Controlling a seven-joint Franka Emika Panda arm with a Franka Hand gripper.
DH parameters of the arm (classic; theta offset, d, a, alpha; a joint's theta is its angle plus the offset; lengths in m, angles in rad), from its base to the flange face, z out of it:
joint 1: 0 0.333 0 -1.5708
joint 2: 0 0 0 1.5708
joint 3: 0 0.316 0.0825 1.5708
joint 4: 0 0 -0.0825 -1.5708
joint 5: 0 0.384 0 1.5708
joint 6: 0 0 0.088 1.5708
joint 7: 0 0.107 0 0
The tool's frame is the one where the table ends.
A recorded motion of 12 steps. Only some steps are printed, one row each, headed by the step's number.
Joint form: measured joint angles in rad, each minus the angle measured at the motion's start. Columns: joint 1, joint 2, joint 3, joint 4, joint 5, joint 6, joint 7.
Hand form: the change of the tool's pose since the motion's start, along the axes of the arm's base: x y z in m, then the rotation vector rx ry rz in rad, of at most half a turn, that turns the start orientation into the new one. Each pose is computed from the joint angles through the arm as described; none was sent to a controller.
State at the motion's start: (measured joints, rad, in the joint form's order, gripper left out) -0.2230 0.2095 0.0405 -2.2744 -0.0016 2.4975 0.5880
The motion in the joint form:
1: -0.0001 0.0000 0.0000 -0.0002 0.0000 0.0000 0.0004
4: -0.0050 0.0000 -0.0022 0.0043 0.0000 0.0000 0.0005
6: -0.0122 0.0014 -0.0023 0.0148 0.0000 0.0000 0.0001
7: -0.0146 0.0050 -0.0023 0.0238 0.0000 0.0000 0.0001
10: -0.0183 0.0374 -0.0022 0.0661 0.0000 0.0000 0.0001
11: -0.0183 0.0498 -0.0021 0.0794 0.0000 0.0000 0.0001
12: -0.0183 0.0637 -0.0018 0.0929 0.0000 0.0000 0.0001
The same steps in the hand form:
1: -0.0001 0.0000 -0.0001 0.0000 0.0002 -0.0005
4: 0.0008 -0.0041 0.0017 -0.0012 -0.0041 -0.0077
6: 0.0036 -0.0087 0.0050 -0.0030 -0.0131 -0.0147
7: 0.0062 -0.0106 0.0066 -0.0039 -0.0184 -0.0171
10: 0.0184 -0.0152 0.0057 -0.0046 -0.0283 -0.0211
11: 0.0222 -0.0159 0.0040 -0.0043 -0.0293 -0.0212
12: 0.0259 -0.0165 0.0016 -0.0036 -0.0291 -0.0210

